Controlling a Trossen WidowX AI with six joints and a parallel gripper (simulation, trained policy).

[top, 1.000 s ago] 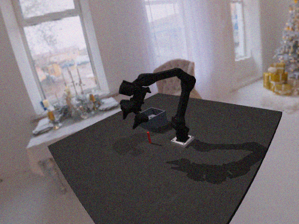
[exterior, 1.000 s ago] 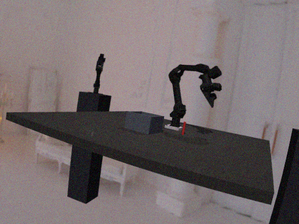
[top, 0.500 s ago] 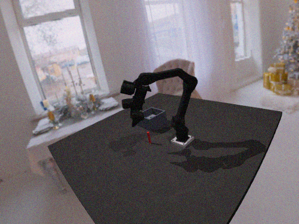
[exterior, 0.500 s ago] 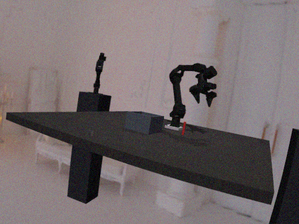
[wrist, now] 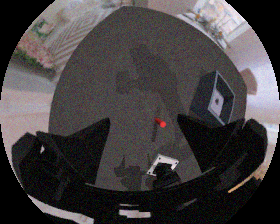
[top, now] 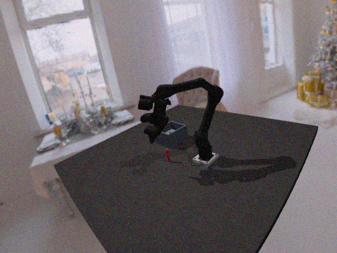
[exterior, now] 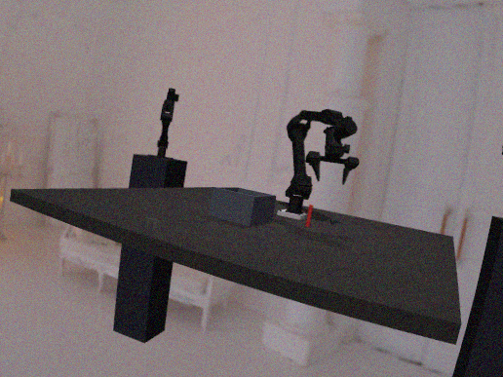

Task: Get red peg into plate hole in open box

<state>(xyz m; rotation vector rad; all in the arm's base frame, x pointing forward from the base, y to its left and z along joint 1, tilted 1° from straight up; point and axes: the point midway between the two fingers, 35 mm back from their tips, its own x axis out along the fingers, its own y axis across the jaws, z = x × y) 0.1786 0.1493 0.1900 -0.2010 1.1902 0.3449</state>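
Now: gripper tip 10 mm past the red peg, 60 mm to the left of it and 130 mm above it. The rest, counted from my gripper tip: blue-grey box: 140 mm ahead, 260 mm to the right, 150 mm below.
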